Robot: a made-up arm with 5 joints.
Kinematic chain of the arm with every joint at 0, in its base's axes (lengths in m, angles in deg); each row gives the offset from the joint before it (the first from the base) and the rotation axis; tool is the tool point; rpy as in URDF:
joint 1: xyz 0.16 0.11 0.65 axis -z
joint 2: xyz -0.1 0 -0.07 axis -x
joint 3: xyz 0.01 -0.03 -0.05 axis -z
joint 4: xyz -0.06 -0.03 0 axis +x
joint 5: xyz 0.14 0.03 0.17 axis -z
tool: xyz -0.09 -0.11 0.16 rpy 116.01 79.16 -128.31
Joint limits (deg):
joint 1: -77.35..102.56
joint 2: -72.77..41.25
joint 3: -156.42..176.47
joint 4: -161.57..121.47
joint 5: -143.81..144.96
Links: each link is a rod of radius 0.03 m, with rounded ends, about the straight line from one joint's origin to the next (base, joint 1, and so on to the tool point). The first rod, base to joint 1, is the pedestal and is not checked.
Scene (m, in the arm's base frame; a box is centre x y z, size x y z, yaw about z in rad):
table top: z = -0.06
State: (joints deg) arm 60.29 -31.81 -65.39 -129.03 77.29
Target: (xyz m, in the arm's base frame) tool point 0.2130 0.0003 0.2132
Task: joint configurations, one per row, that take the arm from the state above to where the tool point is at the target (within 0.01 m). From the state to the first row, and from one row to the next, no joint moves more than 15 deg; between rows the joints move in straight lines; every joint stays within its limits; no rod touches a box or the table.
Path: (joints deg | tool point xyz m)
1: 49.85 -21.74 -50.98 -128.12 88.57 | 0.1393 0.3966 0.2750
2: 39.40 -11.67 -36.57 -127.21 99.85 | 0.1109 0.3489 0.2450
3: 28.96 -1.61 -22.16 -126.30 111.13 | 0.0987 0.2792 0.2140
4: 18.52 8.46 -7.74 -125.39 122.40 | 0.1087 0.1909 0.1913
5: 8.08 18.53 6.67 -124.48 133.68 | 0.1465 0.0930 0.1878
6: -2.37 28.60 21.08 -123.57 144.96 | 0.2130 0.0003 0.2132

